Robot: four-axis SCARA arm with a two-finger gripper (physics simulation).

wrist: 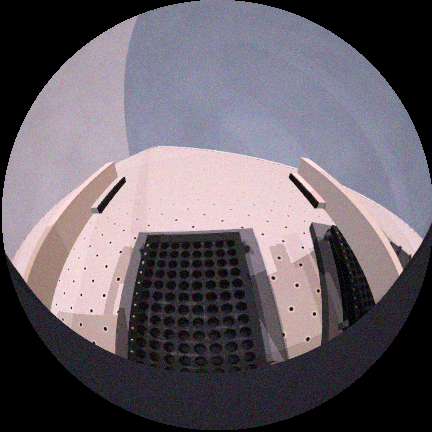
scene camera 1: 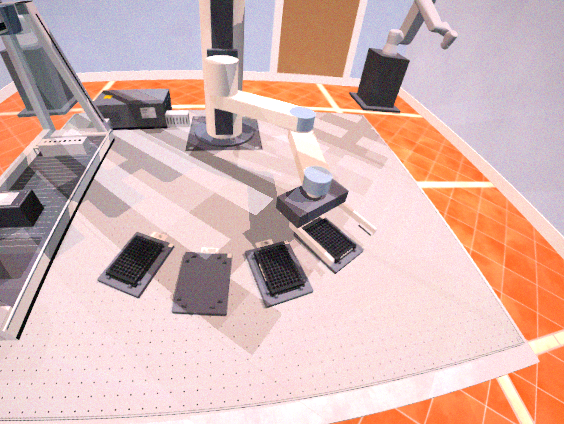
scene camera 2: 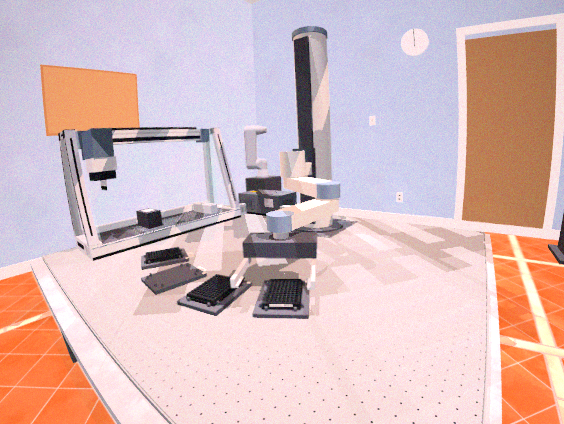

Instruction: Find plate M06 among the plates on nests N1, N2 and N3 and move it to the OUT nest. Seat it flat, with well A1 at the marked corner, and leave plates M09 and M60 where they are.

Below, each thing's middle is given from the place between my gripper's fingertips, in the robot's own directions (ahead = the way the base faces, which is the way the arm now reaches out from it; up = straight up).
The grey N2 nest (scene camera 1: 269,301) is 190 mm to the right of my hand and 70 mm below it. The rest, counted from my hand: grey OUT nest (scene camera 1: 203,287) (370 mm to the right, 70 mm below, 10 mm ahead); grey N1 nest (scene camera 2: 258,312) (80 mm behind, 70 mm below, 30 mm to the right).
